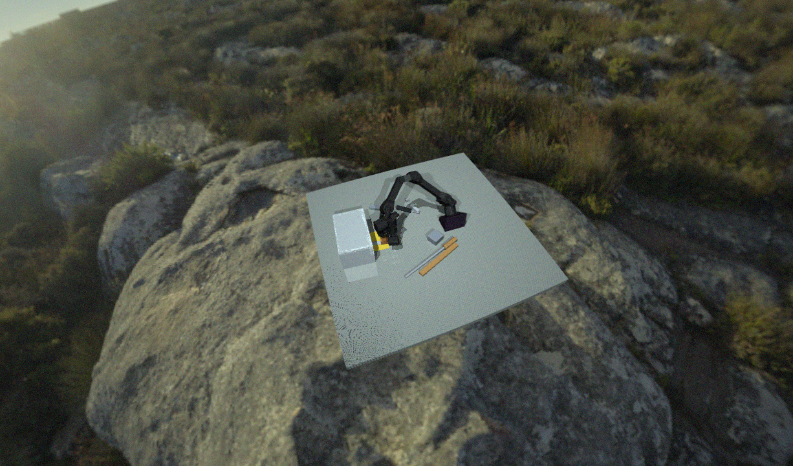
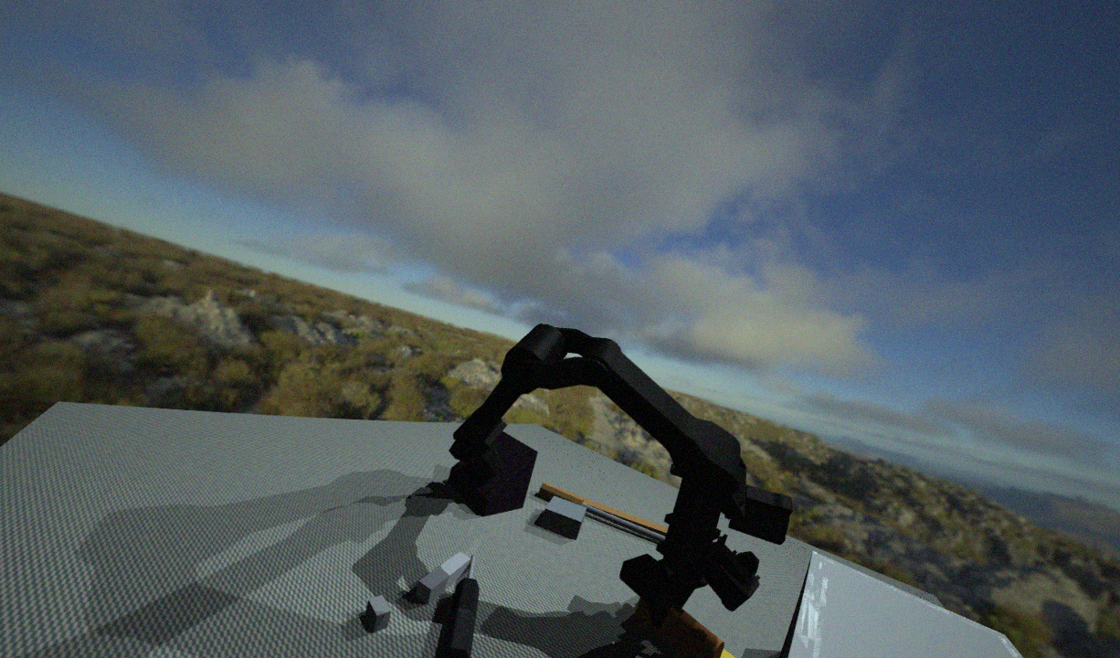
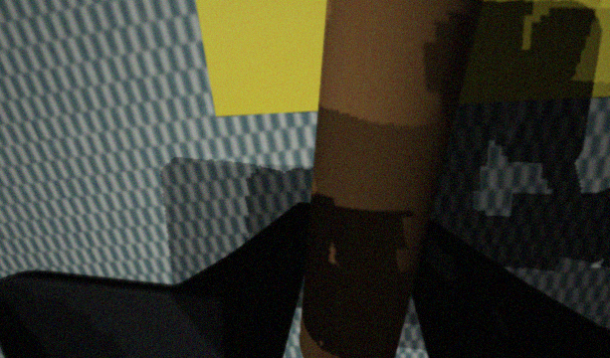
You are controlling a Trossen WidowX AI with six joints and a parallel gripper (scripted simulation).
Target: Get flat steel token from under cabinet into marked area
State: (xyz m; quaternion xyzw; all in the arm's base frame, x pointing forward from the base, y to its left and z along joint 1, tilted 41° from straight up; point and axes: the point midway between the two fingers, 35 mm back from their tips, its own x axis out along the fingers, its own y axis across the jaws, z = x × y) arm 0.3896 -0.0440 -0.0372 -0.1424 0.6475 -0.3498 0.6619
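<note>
My gripper tip is 24 cm past the grey block, 9 cm to the right of it and 1 cm below it. The rest, counted from my gripper tip: grey bar (23 cm behind, 19 cm to the right); then small grey cube (28 cm to the right, 22 cm behind); then wooden stick (24 cm to the left, 19 cm behind).
</note>
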